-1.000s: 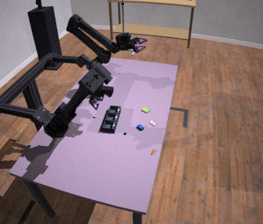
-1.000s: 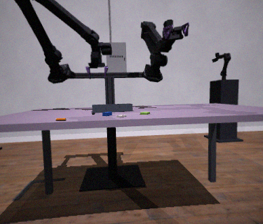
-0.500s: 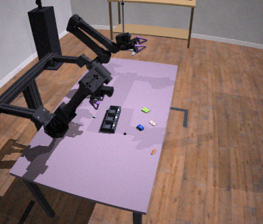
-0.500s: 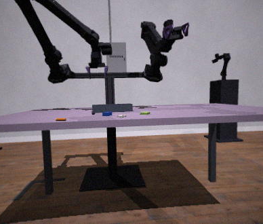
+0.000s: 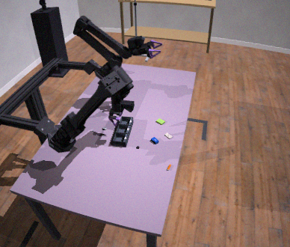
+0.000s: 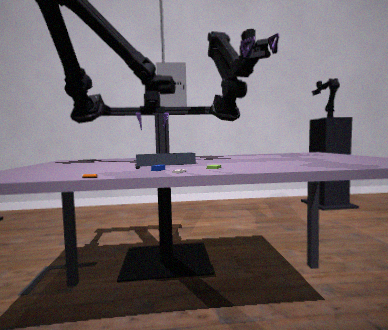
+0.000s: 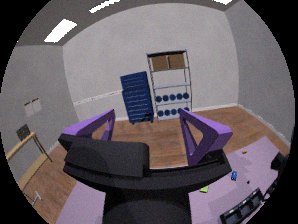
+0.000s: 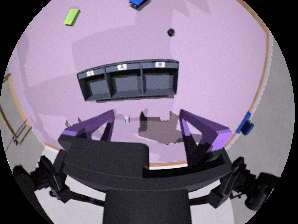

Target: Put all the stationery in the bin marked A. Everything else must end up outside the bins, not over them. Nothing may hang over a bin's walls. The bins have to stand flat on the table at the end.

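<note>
The green item lies 240 mm ahead of my right hand, 210 mm to the left of it and 150 mm below it. From my right hand the other things lie so: dark bin 140 mm below, 50 mm to the left, 20 mm ahead; then black item 150 mm below, 140 mm ahead, 60 mm to the right; then blue item 230 mm ahead, 150 mm below, 20 mm to the left.
</note>
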